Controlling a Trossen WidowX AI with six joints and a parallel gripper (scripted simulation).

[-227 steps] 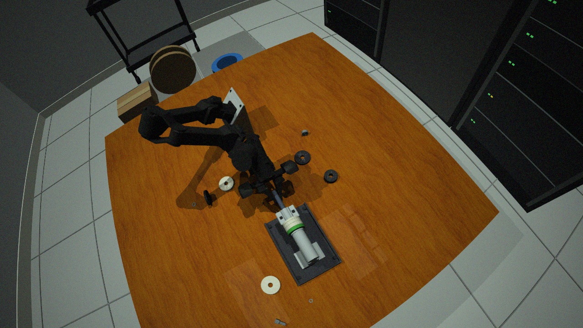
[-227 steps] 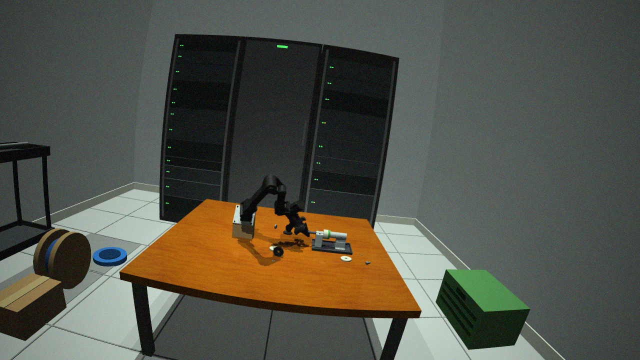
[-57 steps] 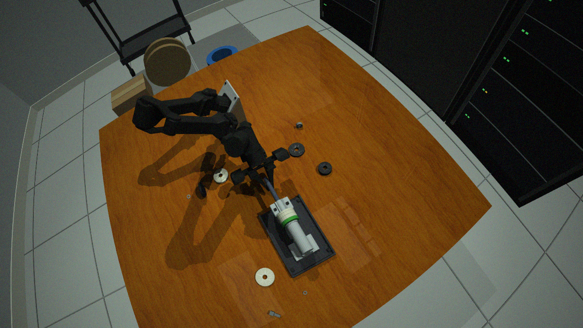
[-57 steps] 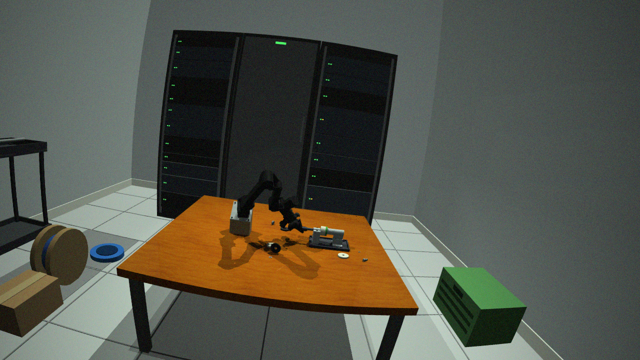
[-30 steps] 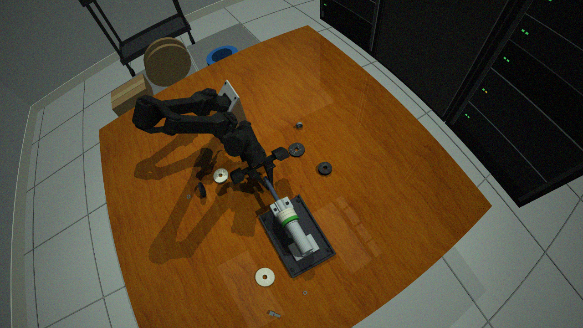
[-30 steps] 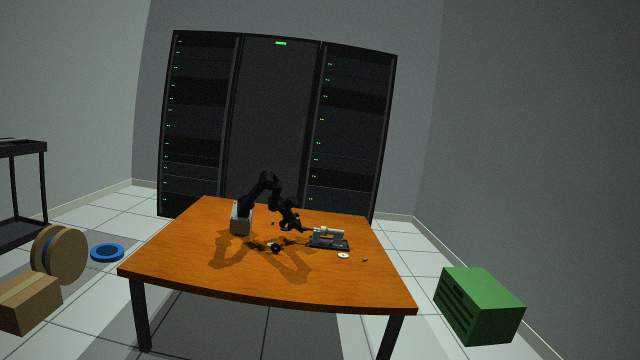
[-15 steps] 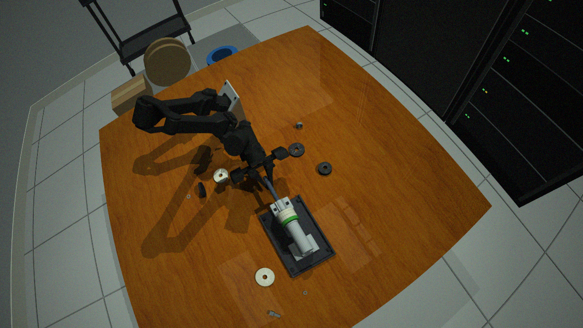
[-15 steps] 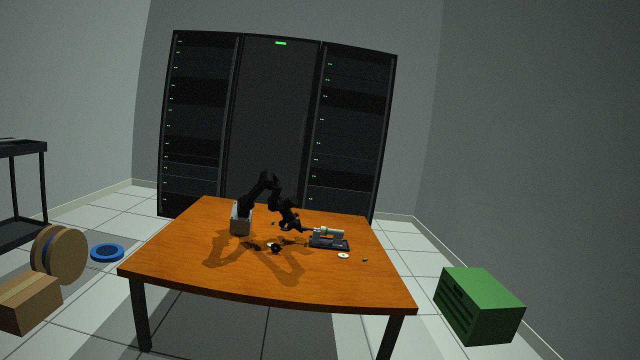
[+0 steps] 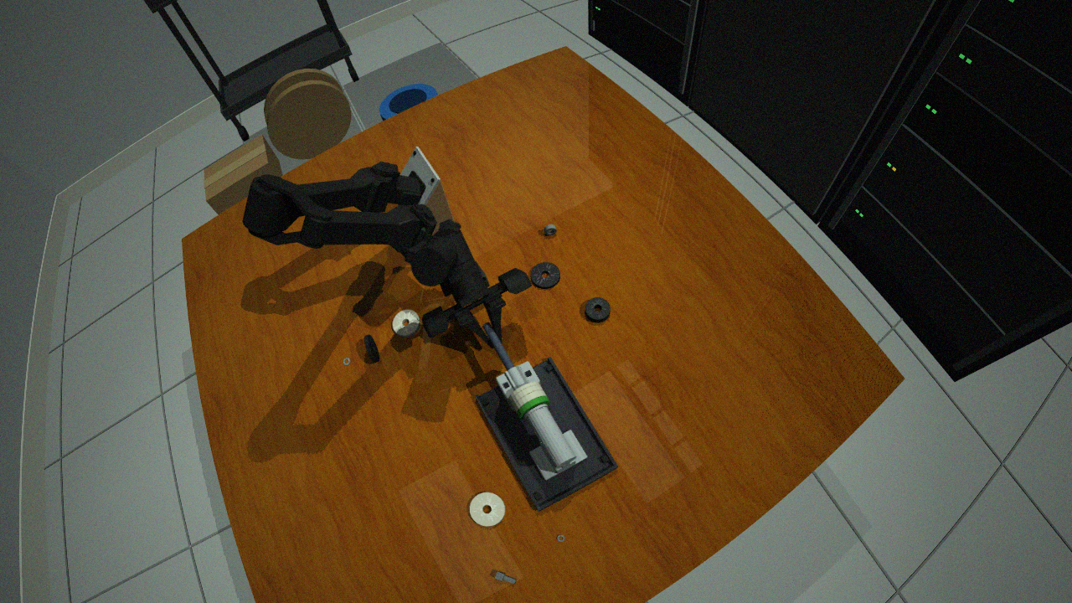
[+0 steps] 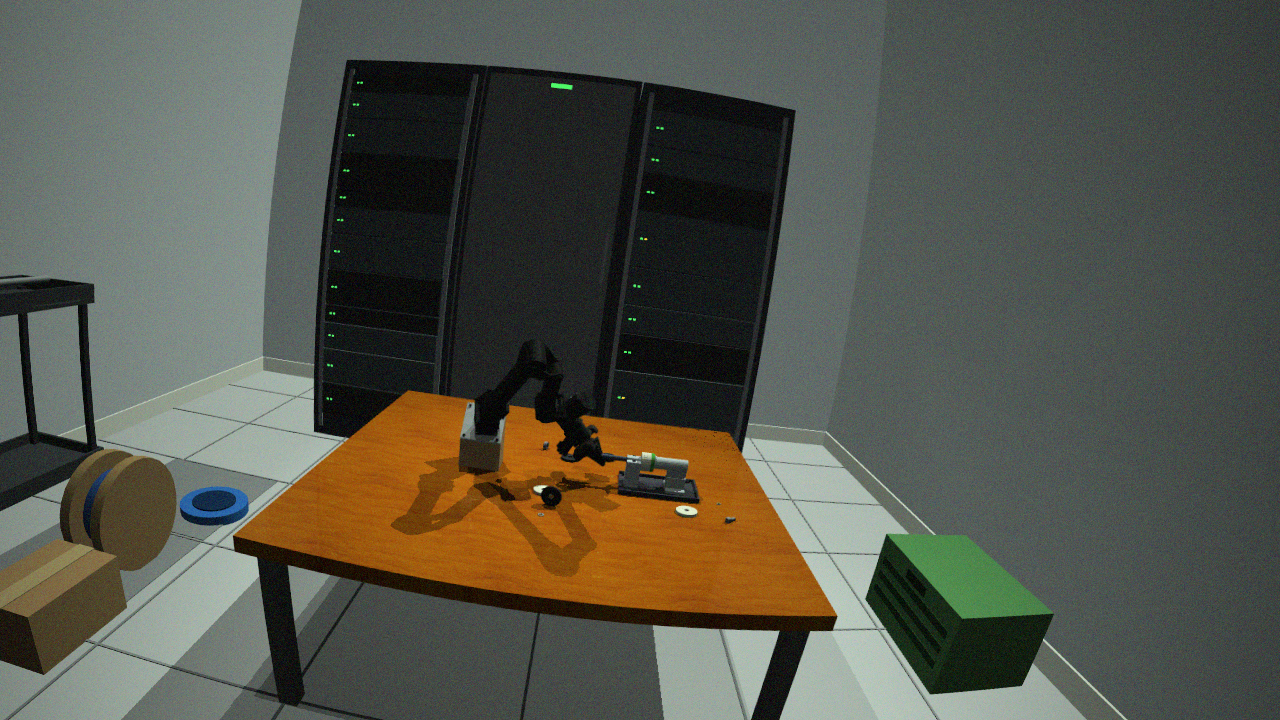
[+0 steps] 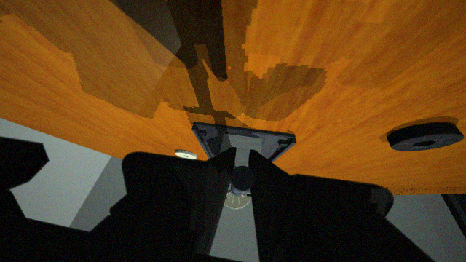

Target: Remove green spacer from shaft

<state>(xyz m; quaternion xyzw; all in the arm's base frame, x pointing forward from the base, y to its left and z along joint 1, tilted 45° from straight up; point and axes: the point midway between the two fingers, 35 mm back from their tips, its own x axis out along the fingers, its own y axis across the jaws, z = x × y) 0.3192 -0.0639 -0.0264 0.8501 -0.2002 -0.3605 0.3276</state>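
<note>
The dark shaft lies 6 cm ahead of my gripper tip, 1 cm to the right of it and 3 cm above it. From my gripper tip the other things lie so: green spacer (13 cm ahead, 1 cm to the right, 2 cm above); cream spacer (11 cm ahead, 1 cm to the right, 2 cm above); nut (17 cm behind, 23 cm to the left, 4 cm below).
</note>
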